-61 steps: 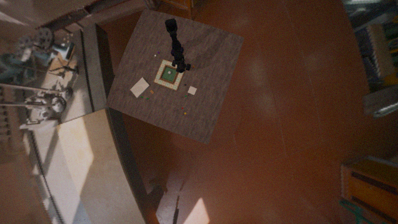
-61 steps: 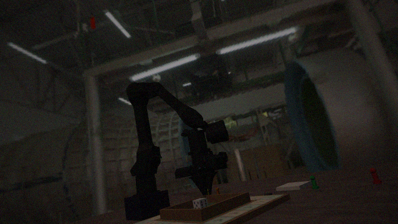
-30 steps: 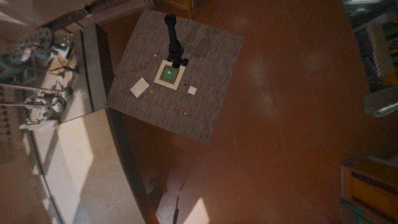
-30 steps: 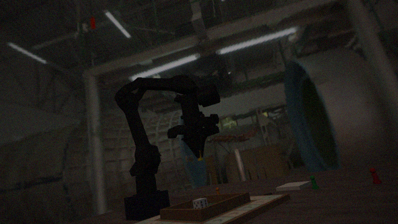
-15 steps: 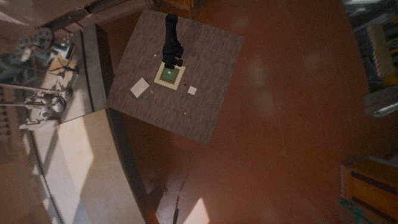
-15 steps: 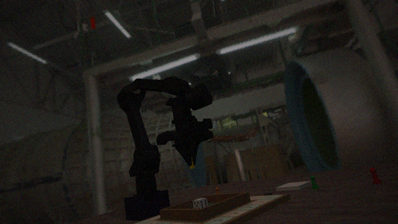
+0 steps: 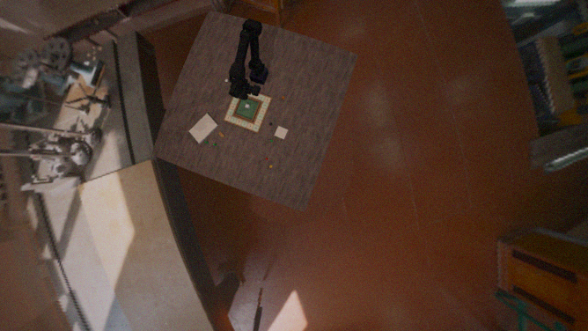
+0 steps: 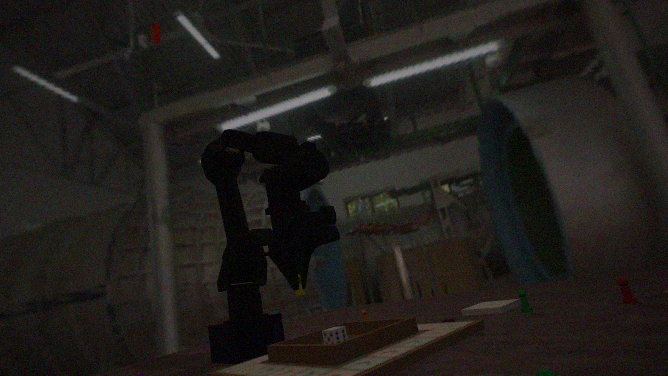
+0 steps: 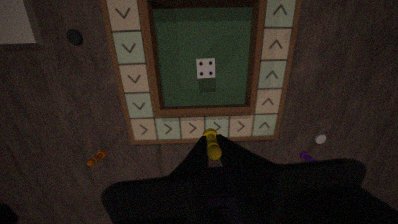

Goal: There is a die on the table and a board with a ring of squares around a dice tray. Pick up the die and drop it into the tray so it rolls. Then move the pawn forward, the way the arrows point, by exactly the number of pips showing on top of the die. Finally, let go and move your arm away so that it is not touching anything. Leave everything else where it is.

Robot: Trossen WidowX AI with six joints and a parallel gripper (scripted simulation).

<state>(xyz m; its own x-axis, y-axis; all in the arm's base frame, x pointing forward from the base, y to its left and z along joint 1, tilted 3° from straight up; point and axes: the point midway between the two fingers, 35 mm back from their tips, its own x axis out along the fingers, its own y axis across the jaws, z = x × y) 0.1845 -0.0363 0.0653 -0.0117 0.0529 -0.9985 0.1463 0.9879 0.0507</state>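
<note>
The white die is 80 mm below my gripper tip, 70 mm ahead of it and 20 mm to the right of it. Round my gripper tip: dark disc 170 mm to the left, 170 mm ahead, 100 mm below; orange pawn 230 mm to the left, 90 mm below, 40 mm behind; yellow pawn 10 mm above.
</note>
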